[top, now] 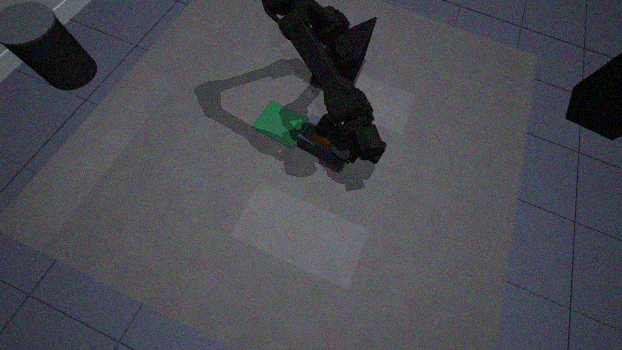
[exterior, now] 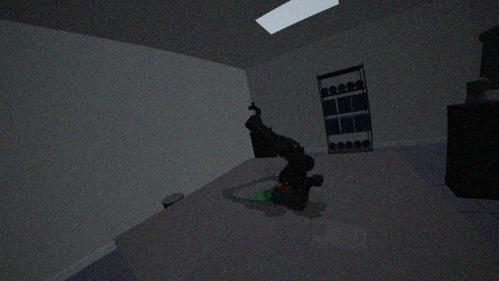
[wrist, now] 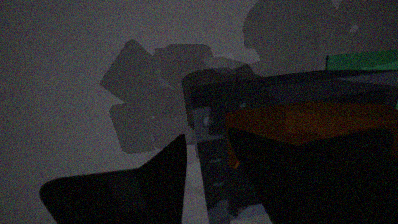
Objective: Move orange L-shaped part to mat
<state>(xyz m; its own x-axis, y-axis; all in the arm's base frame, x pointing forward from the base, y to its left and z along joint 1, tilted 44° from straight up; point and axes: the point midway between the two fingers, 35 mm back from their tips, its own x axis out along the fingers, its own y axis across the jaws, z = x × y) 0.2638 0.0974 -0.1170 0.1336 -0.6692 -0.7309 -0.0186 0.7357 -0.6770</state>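
Now: gripper tip 10 mm past the orange L-shaped part and 40 mm to the left of it. Round my gripper tip: green mat 220 mm to the right, 50 mm below.
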